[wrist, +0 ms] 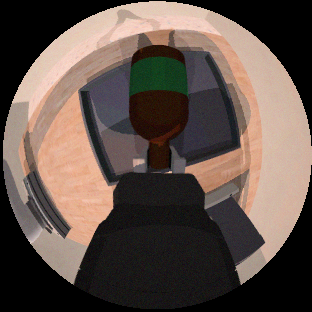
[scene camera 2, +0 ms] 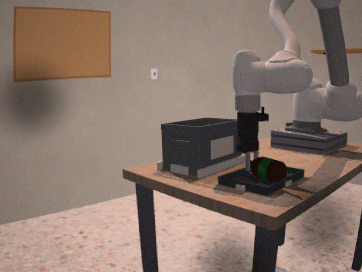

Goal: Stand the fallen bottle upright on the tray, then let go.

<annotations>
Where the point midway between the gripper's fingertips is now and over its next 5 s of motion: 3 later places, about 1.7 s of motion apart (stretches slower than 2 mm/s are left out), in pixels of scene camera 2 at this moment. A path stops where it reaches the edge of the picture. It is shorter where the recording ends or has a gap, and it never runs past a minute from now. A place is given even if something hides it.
My gripper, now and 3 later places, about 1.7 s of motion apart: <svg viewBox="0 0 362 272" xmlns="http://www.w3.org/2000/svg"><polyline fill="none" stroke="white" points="251,170 250,146 256,132 262,130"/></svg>
</annotations>
